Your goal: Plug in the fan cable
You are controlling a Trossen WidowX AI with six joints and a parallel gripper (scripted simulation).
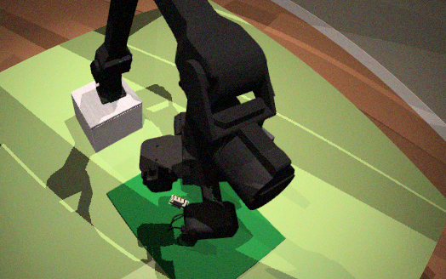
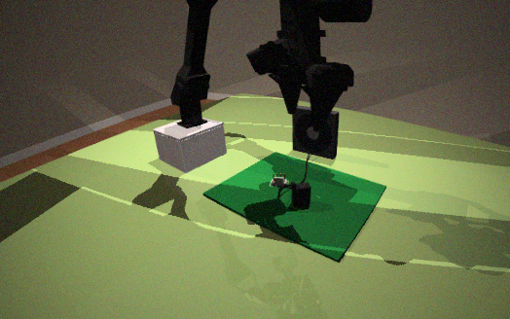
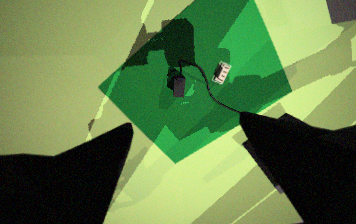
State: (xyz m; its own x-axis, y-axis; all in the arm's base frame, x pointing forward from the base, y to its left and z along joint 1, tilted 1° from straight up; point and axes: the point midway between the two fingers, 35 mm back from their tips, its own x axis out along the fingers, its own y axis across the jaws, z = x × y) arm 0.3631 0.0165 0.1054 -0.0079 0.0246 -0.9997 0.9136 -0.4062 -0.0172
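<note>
The dark fan plug lies 14 cm below my gripper tip. Also, from my gripper tip: board: 18 cm below, 3 cm to the left, 3 cm behind; then black square fan: 19 cm to the left, 12 cm behind, 10 cm below.
</note>
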